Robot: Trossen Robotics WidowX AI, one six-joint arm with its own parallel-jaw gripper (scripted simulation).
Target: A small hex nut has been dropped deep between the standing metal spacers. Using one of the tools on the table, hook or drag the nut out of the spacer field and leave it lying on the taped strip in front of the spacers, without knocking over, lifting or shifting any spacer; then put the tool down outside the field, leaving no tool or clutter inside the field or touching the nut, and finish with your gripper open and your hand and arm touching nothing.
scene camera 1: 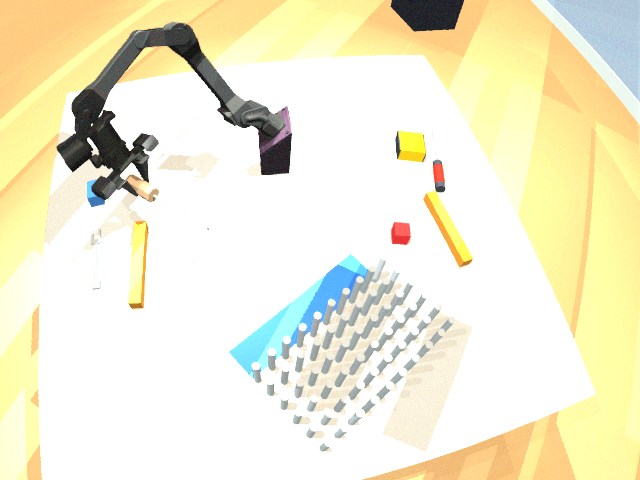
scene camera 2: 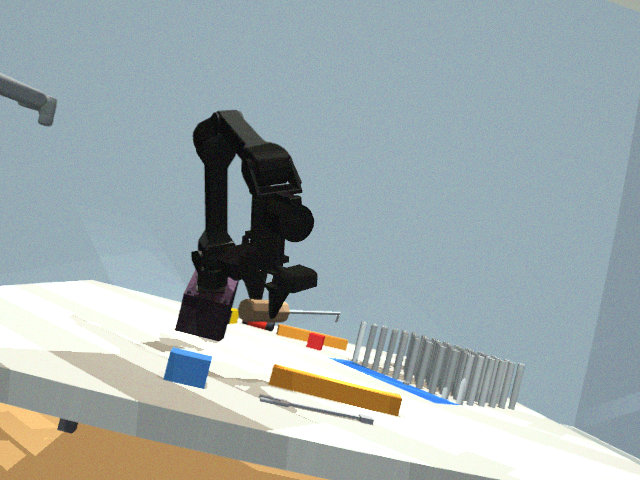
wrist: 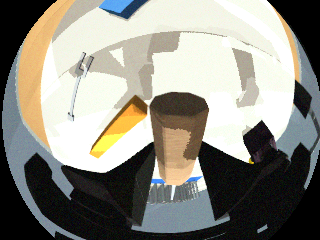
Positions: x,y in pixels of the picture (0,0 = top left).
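My gripper is visible in scene camera 1 (142,189). Scene camera 2 shows the gripper too, as does the wrist view. On my gripper, (scene camera 2: 251,277) and (wrist: 235,188) are the same spot.
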